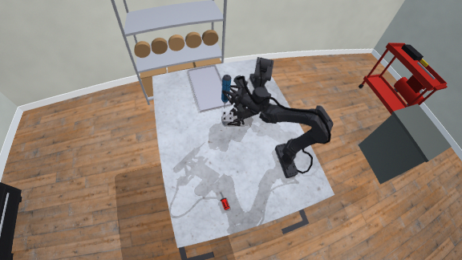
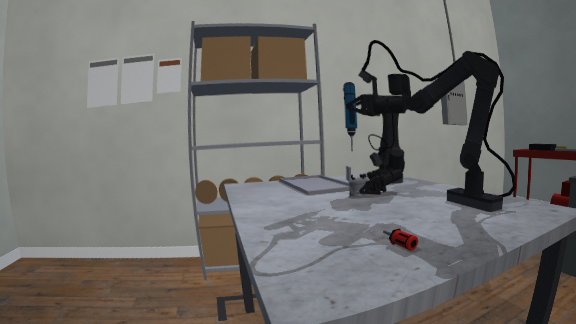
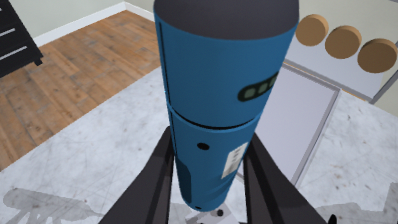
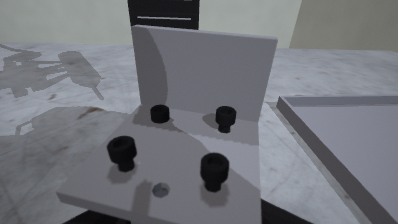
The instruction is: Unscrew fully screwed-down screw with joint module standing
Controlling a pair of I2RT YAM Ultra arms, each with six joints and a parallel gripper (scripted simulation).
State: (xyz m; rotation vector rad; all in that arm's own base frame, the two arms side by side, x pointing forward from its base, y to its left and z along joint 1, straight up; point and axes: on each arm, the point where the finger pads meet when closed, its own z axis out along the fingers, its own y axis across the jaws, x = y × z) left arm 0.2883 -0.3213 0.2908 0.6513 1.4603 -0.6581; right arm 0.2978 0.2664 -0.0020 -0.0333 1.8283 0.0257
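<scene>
Right now my right hand is right at the joint module. Also, from my right hand: screw: 2 cm ahead, 1 cm to the left, 4 cm above; then grey bracket: 5 cm above; then bit: 2 cm ahead, 1 cm to the left, 16 cm above.
</scene>
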